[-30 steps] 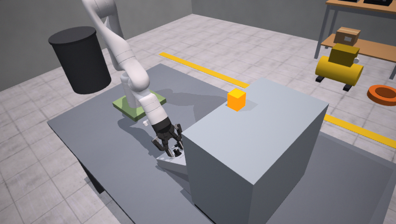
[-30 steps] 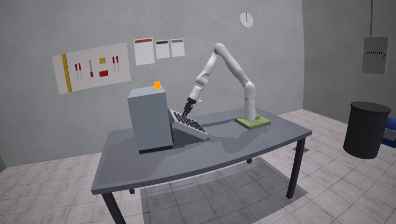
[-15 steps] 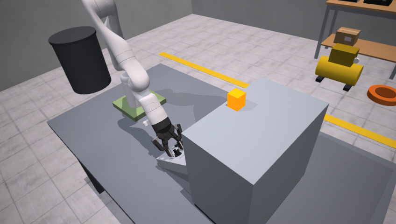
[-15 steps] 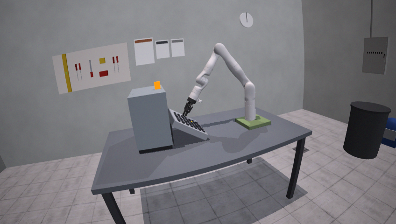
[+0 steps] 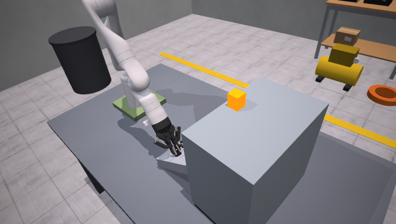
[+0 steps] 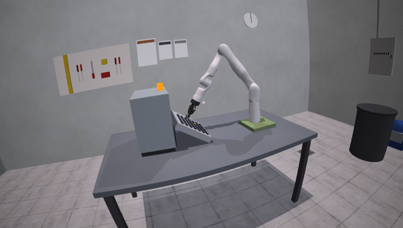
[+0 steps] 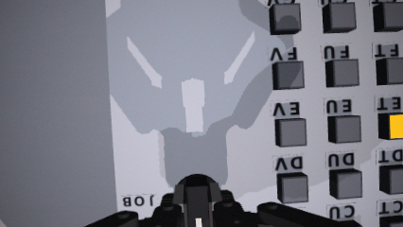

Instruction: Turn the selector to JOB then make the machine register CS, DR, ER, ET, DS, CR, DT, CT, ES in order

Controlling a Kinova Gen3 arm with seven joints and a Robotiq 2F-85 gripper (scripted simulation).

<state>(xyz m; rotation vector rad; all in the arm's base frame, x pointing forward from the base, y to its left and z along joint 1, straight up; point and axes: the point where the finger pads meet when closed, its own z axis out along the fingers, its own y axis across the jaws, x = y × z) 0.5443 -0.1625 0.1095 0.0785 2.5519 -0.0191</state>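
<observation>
Right now my hand is 1 cm short of the black selector knob and 1 cm above it. The rest, counted from my hand: sloped key panel (11 cm to the left, 6 cm below, 4 cm ahead).
</observation>
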